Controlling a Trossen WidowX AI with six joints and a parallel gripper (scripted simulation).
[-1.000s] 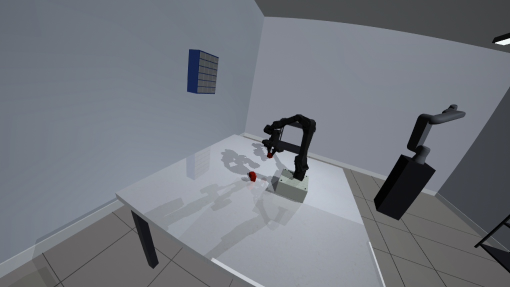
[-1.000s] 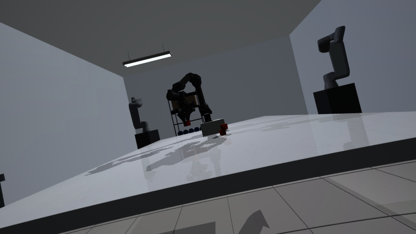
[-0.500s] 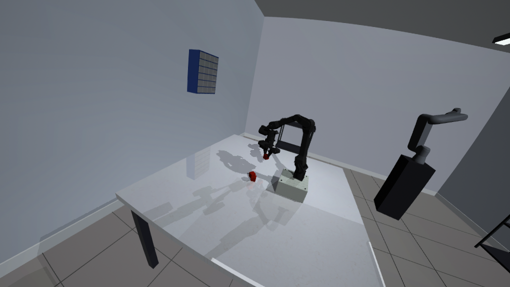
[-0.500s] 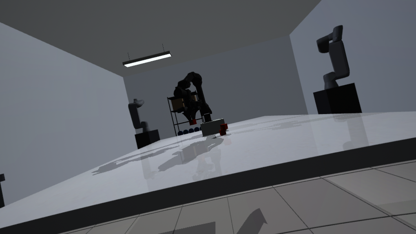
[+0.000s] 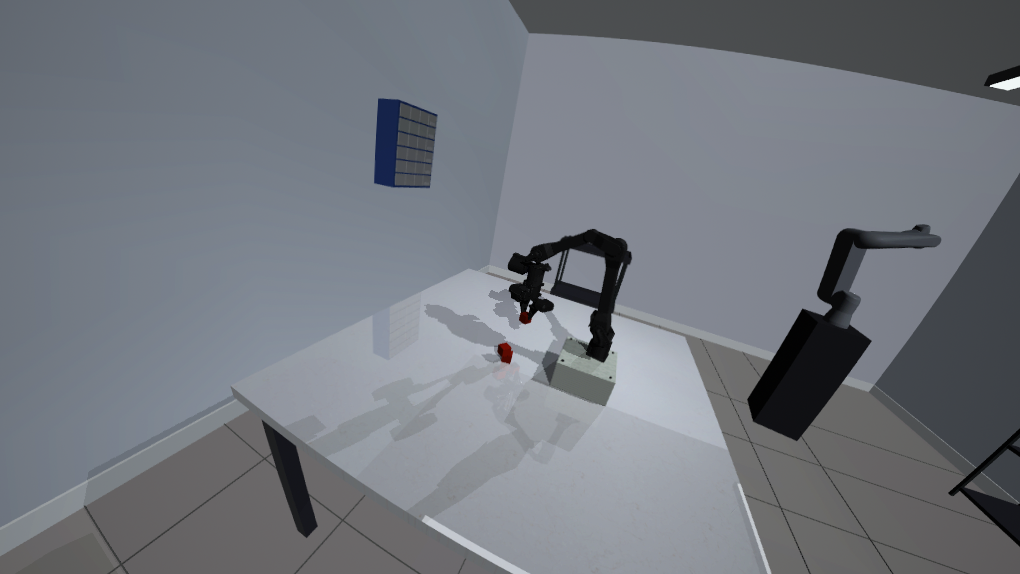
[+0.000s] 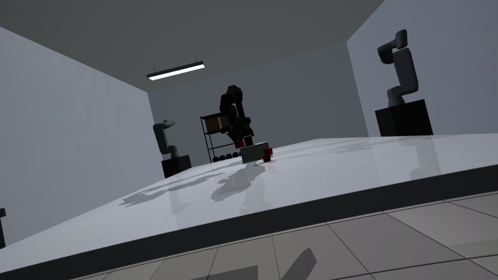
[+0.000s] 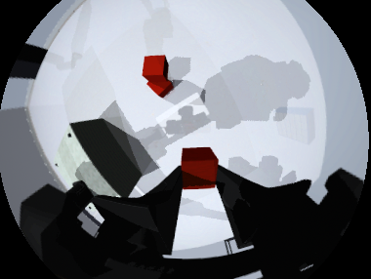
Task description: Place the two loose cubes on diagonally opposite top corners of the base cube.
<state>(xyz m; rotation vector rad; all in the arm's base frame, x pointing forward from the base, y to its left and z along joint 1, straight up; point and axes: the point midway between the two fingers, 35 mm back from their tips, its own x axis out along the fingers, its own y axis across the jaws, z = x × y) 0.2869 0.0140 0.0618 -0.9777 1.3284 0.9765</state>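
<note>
Now: gripper tip 10 mm past the red cube, 140 mm to the right of it and 70 mm above it.
</note>
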